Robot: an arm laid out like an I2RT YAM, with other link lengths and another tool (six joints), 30 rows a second.
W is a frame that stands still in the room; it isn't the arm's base.
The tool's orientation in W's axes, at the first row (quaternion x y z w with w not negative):
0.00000 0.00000 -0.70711 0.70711
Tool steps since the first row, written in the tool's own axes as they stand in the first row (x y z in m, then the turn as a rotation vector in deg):
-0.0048 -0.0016 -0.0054 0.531 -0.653 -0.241
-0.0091 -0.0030 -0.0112 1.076 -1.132 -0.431
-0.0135 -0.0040 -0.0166 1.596 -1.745 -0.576
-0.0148 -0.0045 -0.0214 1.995 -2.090 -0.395
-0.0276 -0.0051 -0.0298 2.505 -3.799 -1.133
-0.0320 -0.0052 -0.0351 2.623 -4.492 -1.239
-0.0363 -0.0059 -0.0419 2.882 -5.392 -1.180
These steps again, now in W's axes. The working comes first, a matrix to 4 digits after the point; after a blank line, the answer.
The tool's axes in the first row as the columns of a matrix, in W's axes (used below as rounded here):
0.0000 1.0000 0.0000
-1.0000 0.0000 0.0000
0.0000 0.0000 1.0000

-0.0016 0.0048 -0.0054 -0.653 -0.531 -0.241
-0.0030 0.0091 -0.0112 -1.132 -1.076 -0.431
-0.0040 0.0135 -0.0166 -1.745 -1.596 -0.576
-0.0045 0.0148 -0.0214 -2.090 -1.995 -0.395
-0.0051 0.0276 -0.0298 -3.799 -2.505 -1.133
-0.0052 0.0320 -0.0351 -4.492 -2.623 -1.239
-0.0059 0.0363 -0.0419 -5.392 -2.882 -1.180

